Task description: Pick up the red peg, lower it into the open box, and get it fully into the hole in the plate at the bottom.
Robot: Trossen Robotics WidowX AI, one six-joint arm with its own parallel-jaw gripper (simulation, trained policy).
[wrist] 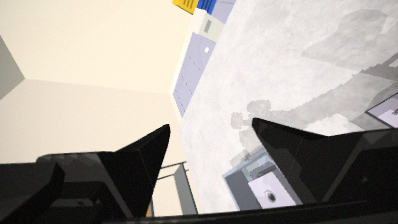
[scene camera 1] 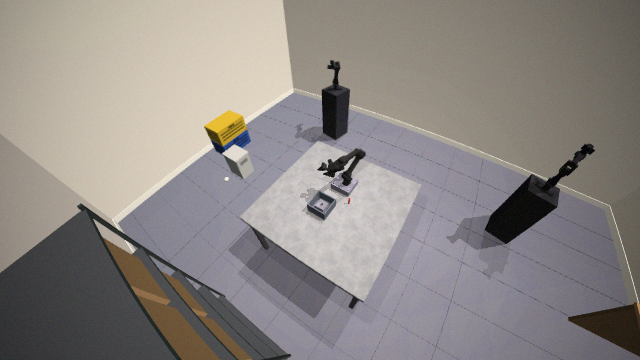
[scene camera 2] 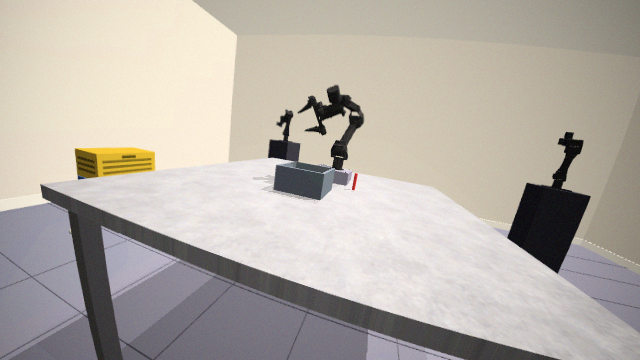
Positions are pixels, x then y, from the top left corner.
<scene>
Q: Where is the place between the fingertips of the gripper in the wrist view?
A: At 211, 124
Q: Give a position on a pale plate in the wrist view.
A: At 271, 189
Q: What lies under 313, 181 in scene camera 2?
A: A grey box.
</scene>
